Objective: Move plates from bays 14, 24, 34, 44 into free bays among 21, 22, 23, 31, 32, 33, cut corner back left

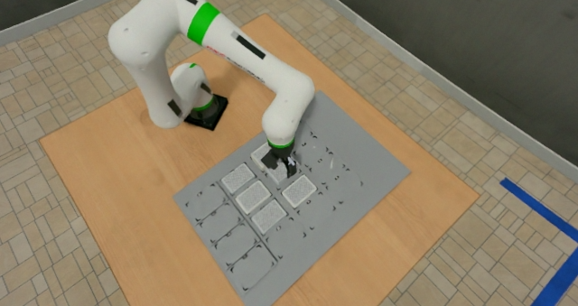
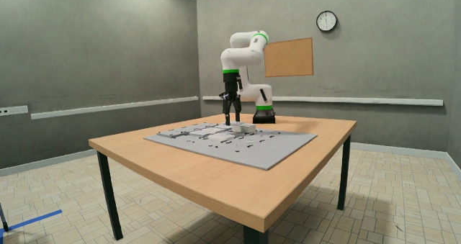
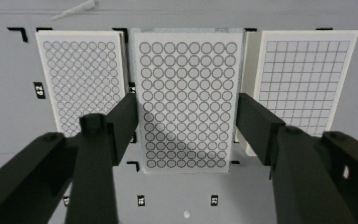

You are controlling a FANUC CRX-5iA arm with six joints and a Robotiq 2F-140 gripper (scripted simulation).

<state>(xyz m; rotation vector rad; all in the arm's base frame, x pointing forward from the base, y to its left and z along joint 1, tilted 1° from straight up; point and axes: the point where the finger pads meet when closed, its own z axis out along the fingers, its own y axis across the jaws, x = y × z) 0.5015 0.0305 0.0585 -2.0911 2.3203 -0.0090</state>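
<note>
My gripper is now 11 cm past the sealed deep-well block, 1 cm to the right of it and 7 cm above it. Round my hand: sealed 96-well plate 2 cm below.
</note>
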